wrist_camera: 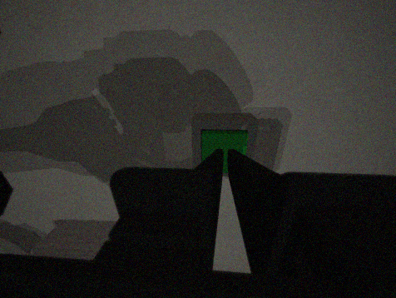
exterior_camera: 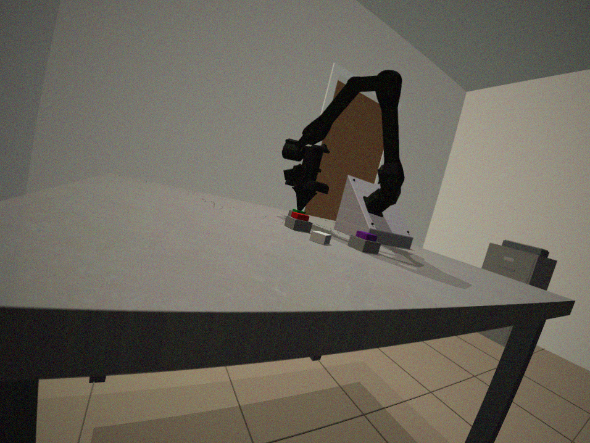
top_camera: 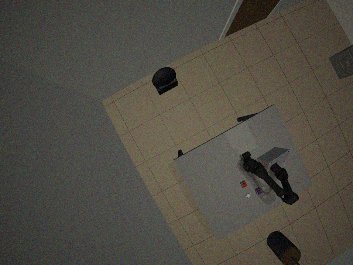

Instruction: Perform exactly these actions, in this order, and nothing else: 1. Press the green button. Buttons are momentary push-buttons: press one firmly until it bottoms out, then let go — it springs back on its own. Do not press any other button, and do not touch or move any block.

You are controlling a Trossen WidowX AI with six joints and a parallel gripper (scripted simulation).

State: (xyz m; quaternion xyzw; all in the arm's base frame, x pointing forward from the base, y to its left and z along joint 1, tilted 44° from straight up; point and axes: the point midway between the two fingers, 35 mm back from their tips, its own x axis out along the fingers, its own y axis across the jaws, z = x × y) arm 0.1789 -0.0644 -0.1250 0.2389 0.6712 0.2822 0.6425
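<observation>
Right now the green button is 10 mm below my gripper tip. Round my gripper tip: small white block 110 mm ahead, 320 mm to the left, 20 mm below; red button 100 mm ahead, 200 mm to the left; purple button 330 mm to the left.
</observation>
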